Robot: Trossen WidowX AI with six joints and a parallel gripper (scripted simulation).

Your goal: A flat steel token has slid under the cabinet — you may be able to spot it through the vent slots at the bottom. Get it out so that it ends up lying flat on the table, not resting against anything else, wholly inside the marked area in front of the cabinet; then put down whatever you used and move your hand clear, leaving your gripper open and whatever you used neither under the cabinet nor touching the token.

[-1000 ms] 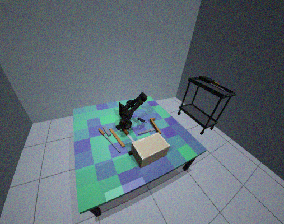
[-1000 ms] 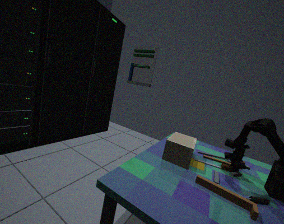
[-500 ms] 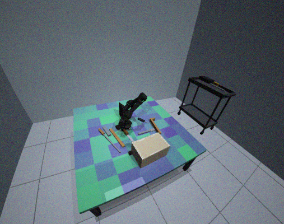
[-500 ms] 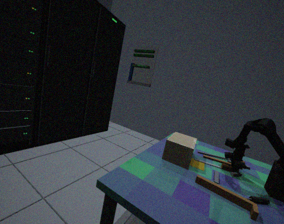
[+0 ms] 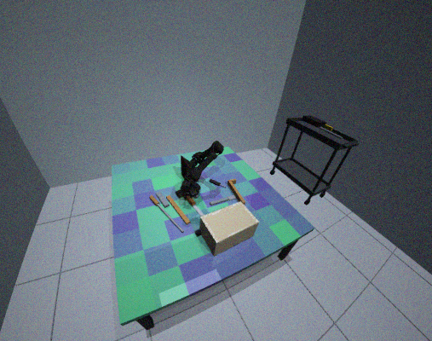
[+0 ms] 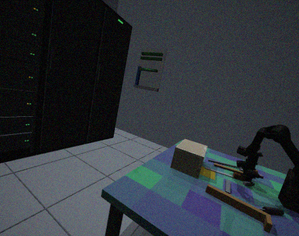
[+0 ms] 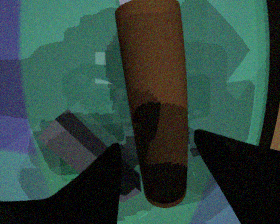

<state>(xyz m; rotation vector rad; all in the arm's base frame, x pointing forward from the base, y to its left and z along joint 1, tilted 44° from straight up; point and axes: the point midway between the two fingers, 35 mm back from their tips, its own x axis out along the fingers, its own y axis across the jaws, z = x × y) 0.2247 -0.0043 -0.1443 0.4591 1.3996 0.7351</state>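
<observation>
My gripper tip is now 2 cm past the short grey piece and 5 cm to the right of it. From my gripper tip the other things lie so: yellow marked patch: 24 cm ahead, 11 cm to the left, 1 cm below; flat grey bar: 6 cm behind, 19 cm to the right; wooden stick: 7 cm ahead, 11 cm to the right.
</observation>
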